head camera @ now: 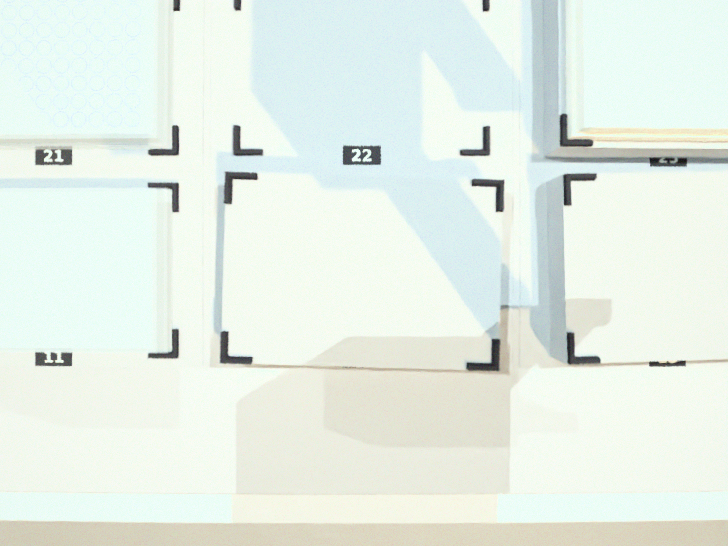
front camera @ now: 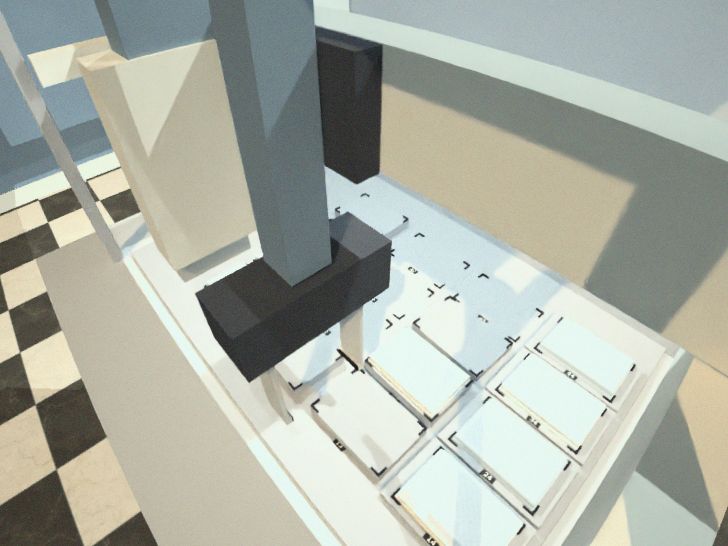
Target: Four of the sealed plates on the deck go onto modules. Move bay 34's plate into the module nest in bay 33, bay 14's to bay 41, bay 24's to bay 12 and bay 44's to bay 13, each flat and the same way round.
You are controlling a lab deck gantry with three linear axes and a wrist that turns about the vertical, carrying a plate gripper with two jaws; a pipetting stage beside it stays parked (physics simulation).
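Places are measured from the robot's base along level axes (x ahead, y left, z up), in centimetres.
Pixels of known places: gripper, fingertip midpoint: [front camera: 317, 384].
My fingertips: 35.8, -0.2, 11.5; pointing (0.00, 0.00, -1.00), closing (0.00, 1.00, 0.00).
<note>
For each thing: its top centre in the pictures, then the offset to it from my fingertips, as dx, dy, dz. "spot": a spot on its surface instead.
- bay 14 at a spot on its surface: [front camera: 461, 496] spot: +19.1, +5.7, -8.6
- bay 24 at a spot on its surface: [front camera: 511, 449] spot: +19.9, +14.9, -8.6
- bay 34 at a spot on its surface: [front camera: 549, 399] spot: +19.6, +24.8, -8.6
- bay 44 at a spot on its surface: [front camera: 588, 352] spot: +19.9, +36.6, -8.6
- bay 33 nest at its top centre: [front camera: 462, 332] +3.5, +25.6, -9.3
- bay 13 nest at its top centre: [head camera: 704, 265] [front camera: 367, 416] +3.7, +4.7, -9.3
- bay 12 nest at a spot on its surface: [head camera: 358, 264] spot: -13.2, +4.8, -9.6
- sealed plate at its top centre: [head camera: 716, 39] [front camera: 418, 366] +3.4, +15.2, -8.2
- bay 21 at a spot on its surface: [head camera: 76, 64] spot: -27.3, +14.8, -10.1
- bay 11 at a spot on its surface: [head camera: 76, 264] spot: -27.2, +4.8, -10.0
In the front view, sealed plates sit in bay 14 [front camera: 461, 496], bay 24 [front camera: 511, 449], bay 34 [front camera: 549, 399] and bay 44 [front camera: 588, 352] along the right side. The bay 33 nest [front camera: 464, 337] has no plate. The bay 13 nest [front camera: 370, 417] [head camera: 652, 264] and bay 12 nest [head camera: 358, 264] are bare; bay 12 is partly hidden by the gripper in the front view. My gripper [front camera: 322, 393] is open and empty, its jaws wide apart above the front of the deck, near bays 12 and 13. Bay 41 is largely hidden behind it.
Another sealed plate [front camera: 418, 373] [head camera: 658, 64] sits in bay 23, beside the bay 13 nest. Plates also sit in bay 21 [head camera: 76, 64] and bay 11 [head camera: 76, 264]. The parked pale pipetting stage [front camera: 182, 158] hangs at the left behind the gripper.
</note>
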